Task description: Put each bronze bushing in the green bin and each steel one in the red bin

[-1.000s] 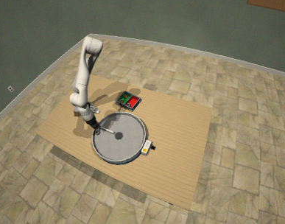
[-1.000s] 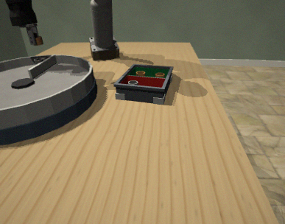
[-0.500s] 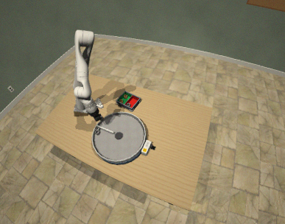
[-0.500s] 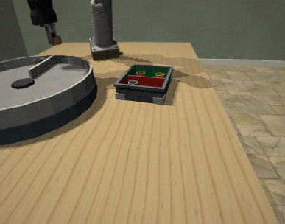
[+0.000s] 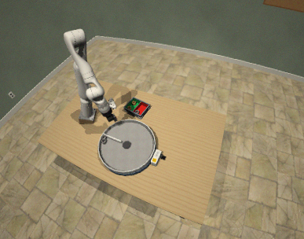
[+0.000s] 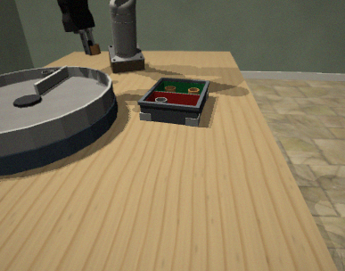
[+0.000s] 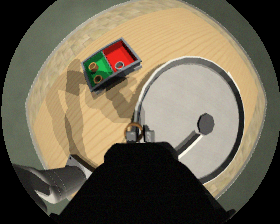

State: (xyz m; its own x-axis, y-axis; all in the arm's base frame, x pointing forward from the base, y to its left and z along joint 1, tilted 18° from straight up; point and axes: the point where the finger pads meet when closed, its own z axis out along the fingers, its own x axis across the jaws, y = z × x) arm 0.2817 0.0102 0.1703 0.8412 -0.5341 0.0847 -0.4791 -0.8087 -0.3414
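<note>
Right now my hand is 250 mm to the right of the bin, 130 mm above it and 20 mm short of it. Also, from my hand: grey turntable (160 mm ahead, 100 mm to the right, 100 mm below).
</note>
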